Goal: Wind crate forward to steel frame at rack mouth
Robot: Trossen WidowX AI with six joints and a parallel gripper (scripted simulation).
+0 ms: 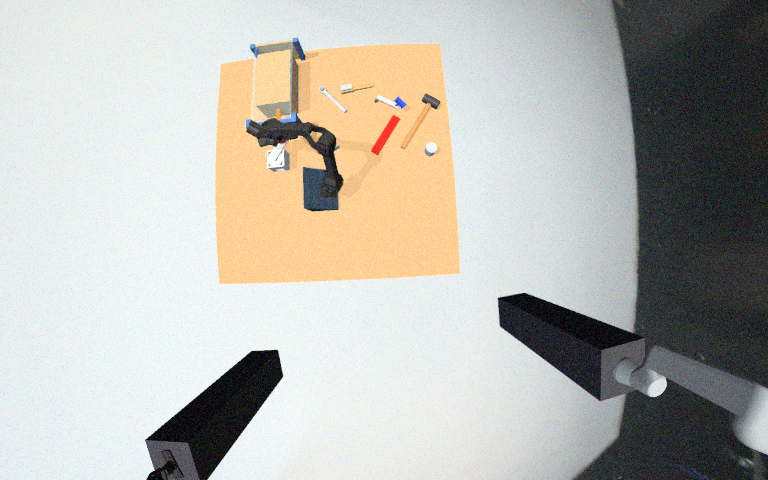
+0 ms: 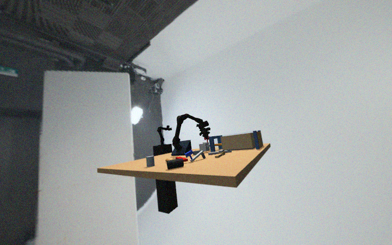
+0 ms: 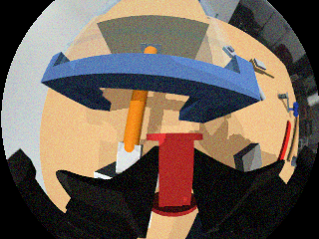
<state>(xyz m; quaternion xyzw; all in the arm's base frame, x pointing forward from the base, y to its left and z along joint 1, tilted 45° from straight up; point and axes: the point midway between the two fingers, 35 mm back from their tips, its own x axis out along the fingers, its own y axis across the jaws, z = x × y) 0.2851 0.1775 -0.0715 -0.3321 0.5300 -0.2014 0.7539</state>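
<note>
My gripper tip is 5 cm past the winch handle, 3 cm above it and 2 cm to the right of it. Round my gripper tip: winch 11 cm behind, 10 cm below, 5 cm to the left; then red knob 2 cm behind; then blue steel frame 6 cm ahead, 5 cm to the left, 2 cm below.
</note>
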